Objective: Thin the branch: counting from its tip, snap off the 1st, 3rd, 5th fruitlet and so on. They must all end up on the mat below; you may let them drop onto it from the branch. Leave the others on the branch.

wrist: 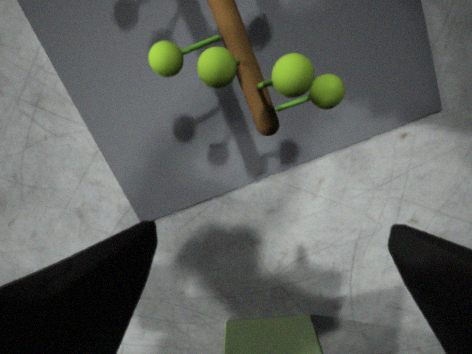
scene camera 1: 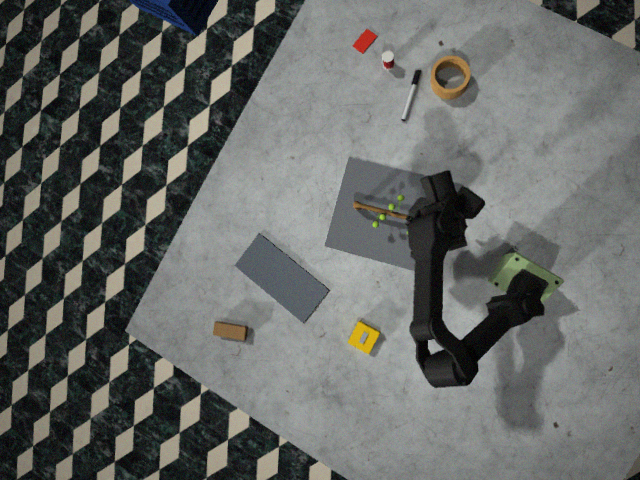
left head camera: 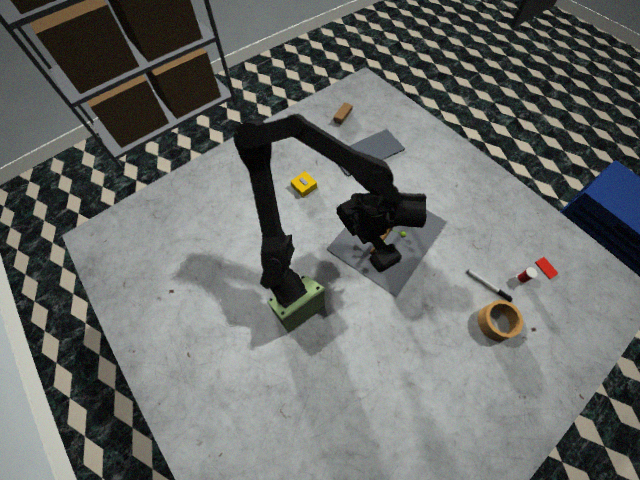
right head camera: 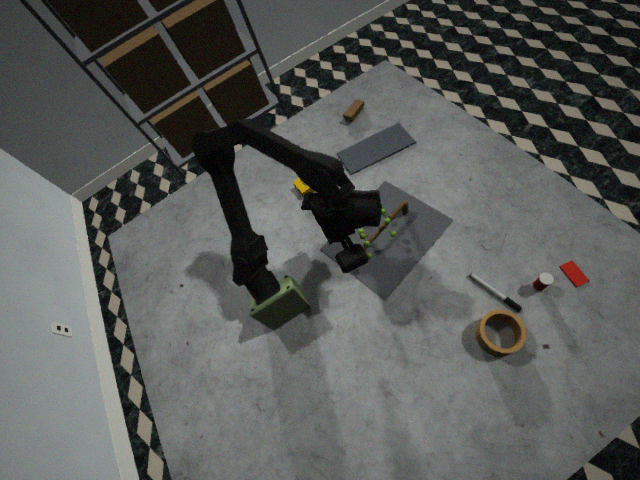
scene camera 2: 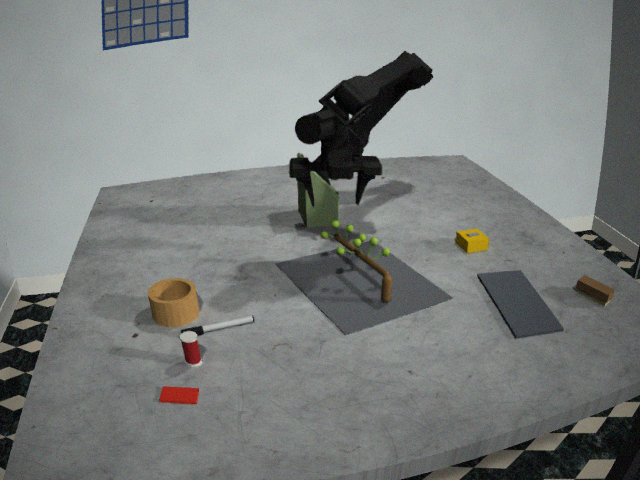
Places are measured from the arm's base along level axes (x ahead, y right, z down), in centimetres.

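Pixels of known places: gripper, fingertip midpoint: (wrist: 273, 233) (left head camera: 363, 248) (right head camera: 344, 248) (scene camera 2: 335, 205); arm's base, link origin: (scene camera 1: 528, 284) (left head camera: 291, 296) (right head camera: 268, 294) (scene camera 2: 318, 172).
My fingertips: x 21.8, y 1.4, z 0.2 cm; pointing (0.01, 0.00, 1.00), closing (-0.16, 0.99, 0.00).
For each thing: its top centre in the pictures, then the offset to it from my fingertips. "pt": a spot on its surface instead. Level surfaces: height alone.
- brown branch, top centre: (scene camera 2: 359, 251) (scene camera 1: 395, 214) (right head camera: 381, 226) dz +5.0, dx +12.4, dy -1.6 cm
- dark grey mat, surface height: dz +11.0 cm
- tip, surface spot: (wrist: 327, 91) pt dz +3.6, dx +4.6, dy +3.3 cm
- second fruitlet, top centre: (wrist: 284, 80) dz +1.0, dx +5.4, dy +1.1 cm
- third fruitlet, top centre: (wrist: 223, 63) dz +1.9, dx +6.3, dy -1.0 cm
- fourth fruitlet, top centre: (wrist: 181, 49) dz +4.0, dx +7.3, dy -2.8 cm
- yellow block, top centre: (scene camera 2: 473, 233) (scene camera 1: 363, 338) (left head camera: 303, 181) (right head camera: 304, 181) dz +8.1, dx +4.6, dy -32.0 cm
- grey slab, top centre: (scene camera 2: 518, 299) (scene camera 1: 280, 277) (right head camera: 375, 147) (left head camera: 368, 151) dz +10.6, dx +31.0, dy -29.8 cm
- brown block, top centre: (scene camera 2: 596, 284) (scene camera 1: 229, 331) (right head camera: 353, 107) (left head camera: 343, 110) dz +8.2, dx +35.7, dy -48.6 cm
- wooden ring, top centre: (scene camera 2: 171, 290) (right head camera: 502, 330) (scene camera 1: 450, 74) (left head camera: 504, 318) dz +6.2, dx +17.2, dy +35.5 cm
- marker, top centre: (scene camera 2: 217, 323) (scene camera 1: 410, 94) (right head camera: 495, 290) (left head camera: 490, 284) dz +9.9, dx +24.2, dy +27.7 cm
- red-white cylinder, top centre: (scene camera 2: 188, 336) (scene camera 1: 387, 56) (right head camera: 546, 278) (left head camera: 531, 272) dz +5.9, dx +33.3, dy +32.8 cm
- red card, top centre: (scene camera 2: 179, 394) (scene camera 1: 364, 40) (right head camera: 574, 273) (left head camera: 547, 267) dz +10.8, dx +42.2, dy +35.7 cm
The brown branch (scene camera 2: 371, 262) (wrist: 245, 65) (scene camera 1: 372, 208) (right head camera: 395, 212) rises from a short post and reaches over the dark grey mat (scene camera 2: 341, 310) (wrist: 375, 60) (scene camera 1: 351, 180). Several green fruitlets hang on its stalks. In the wrist view, the fruitlet nearest the tip (wrist: 327, 91) is at the right, with the second fruitlet (wrist: 293, 75) beside it. The third fruitlet (wrist: 217, 67) and fourth fruitlet (wrist: 165, 58) are left of the branch. My gripper (scene camera 2: 334, 204) (wrist: 273, 233) is open and empty, fingers pointing down, above and beyond the branch tip on the base side. The arm hides part of the branch in the head views.
A green base block (scene camera 2: 323, 204) stands behind the mat. A yellow block (scene camera 2: 471, 241), a grey slab (scene camera 2: 519, 304) and a brown block (scene camera 2: 594, 290) lie to one side. A wooden ring (scene camera 2: 174, 310), a marker (scene camera 2: 227, 324), a red-white cylinder (scene camera 2: 191, 350) and a red card (scene camera 2: 179, 395) are on the other.
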